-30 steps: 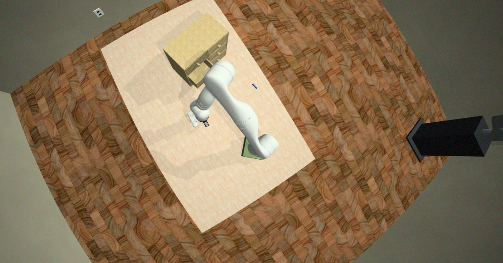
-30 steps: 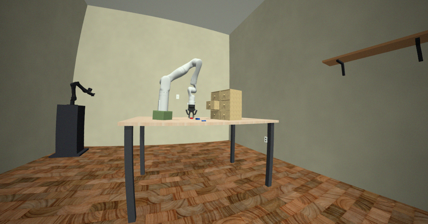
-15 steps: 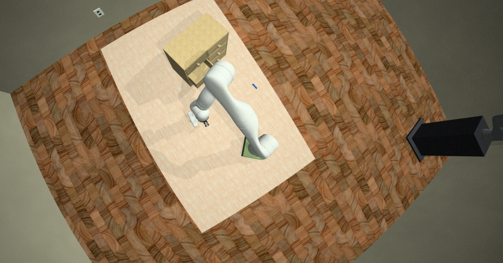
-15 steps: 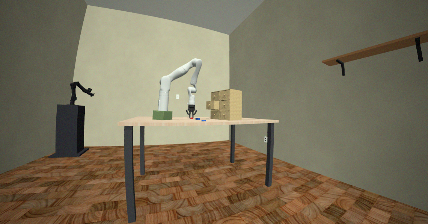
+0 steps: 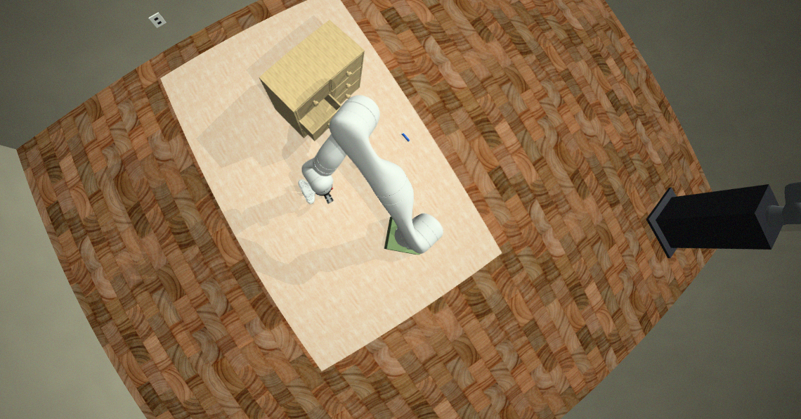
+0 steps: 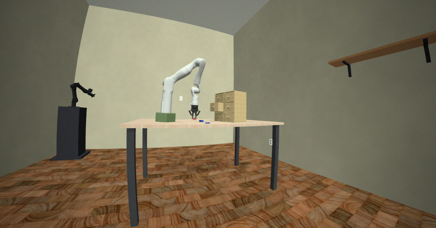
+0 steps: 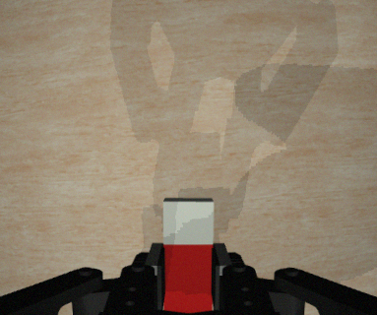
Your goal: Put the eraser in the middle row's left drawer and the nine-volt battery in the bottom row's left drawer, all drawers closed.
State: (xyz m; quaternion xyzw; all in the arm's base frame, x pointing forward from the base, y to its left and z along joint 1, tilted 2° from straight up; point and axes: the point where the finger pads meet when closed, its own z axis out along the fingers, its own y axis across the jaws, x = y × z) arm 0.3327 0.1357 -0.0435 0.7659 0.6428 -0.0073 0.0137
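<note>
Now: hand 180 mm to the left of the blue nine-volt battery, 30 mm above it and 10 mm short of it. The rest, counted from my hand: red eraser 10 mm to the left, 10 mm below; then thin blue stick 400 mm to the right, 30 mm below, 20 mm behind.
</note>
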